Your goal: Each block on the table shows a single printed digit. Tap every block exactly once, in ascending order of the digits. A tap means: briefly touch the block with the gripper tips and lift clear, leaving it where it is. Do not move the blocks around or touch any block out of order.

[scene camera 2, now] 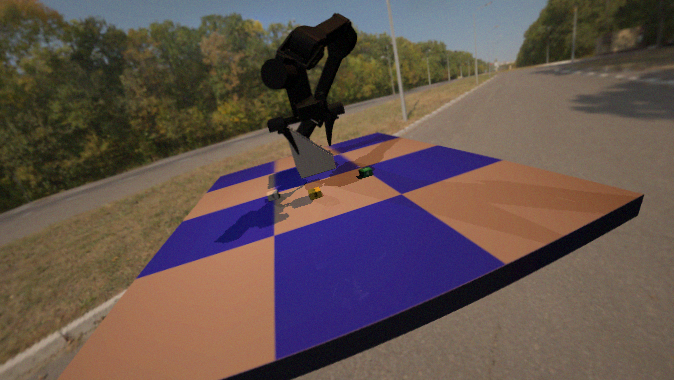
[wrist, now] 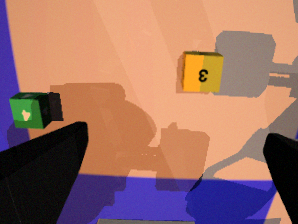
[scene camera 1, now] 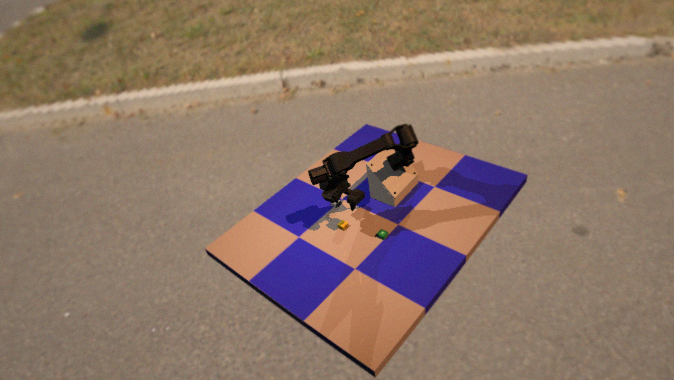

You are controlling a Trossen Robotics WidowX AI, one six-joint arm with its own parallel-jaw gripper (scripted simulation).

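An orange block (wrist: 201, 71) and a green block (wrist: 32, 110) are present. The gripper (scene camera 2: 314, 150), (wrist: 178, 137), (scene camera 1: 345, 206) is open and holds nothing.
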